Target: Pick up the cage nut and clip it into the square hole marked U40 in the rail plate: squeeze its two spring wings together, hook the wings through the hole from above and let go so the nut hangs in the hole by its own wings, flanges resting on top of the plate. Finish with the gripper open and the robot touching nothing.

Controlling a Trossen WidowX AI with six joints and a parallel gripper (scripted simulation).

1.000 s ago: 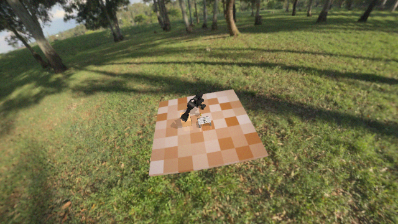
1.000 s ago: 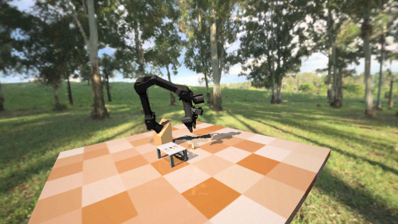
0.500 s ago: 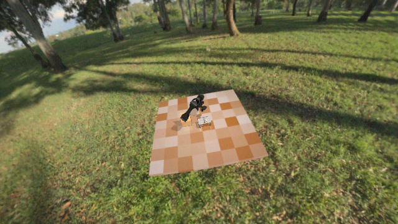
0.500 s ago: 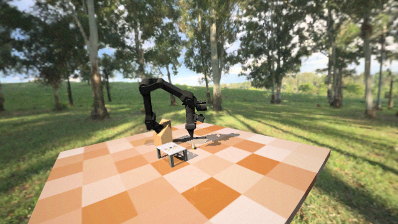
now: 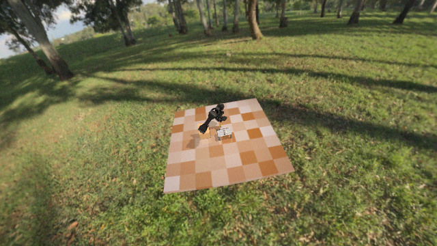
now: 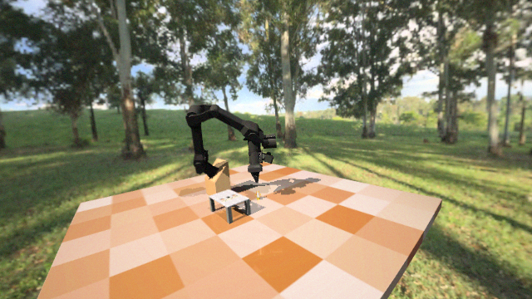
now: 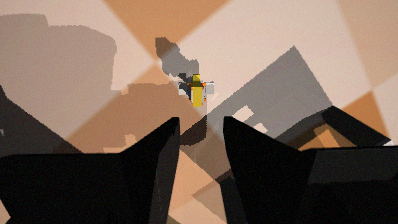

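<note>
My gripper tip is now 7 cm above the cage nut.
</note>
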